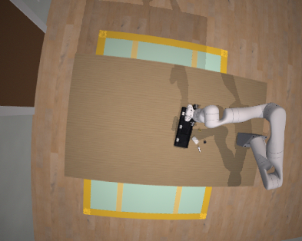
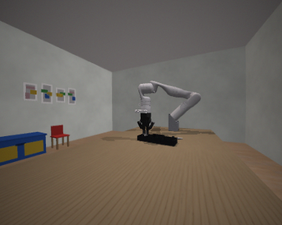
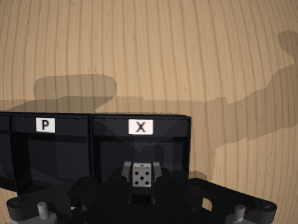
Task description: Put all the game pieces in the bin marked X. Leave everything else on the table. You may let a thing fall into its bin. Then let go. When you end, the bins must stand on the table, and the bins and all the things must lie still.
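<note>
The white domino lies 6 cm behind my hand, 17 cm to the left of it and 4 cm below it. The rest, counted from my hand: yellow ring (9 cm behind, 10 cm to the left, 5 cm below); then white die (1 cm below); then joined black bins (2 cm ahead, 8 cm to the left, 3 cm below).
</note>
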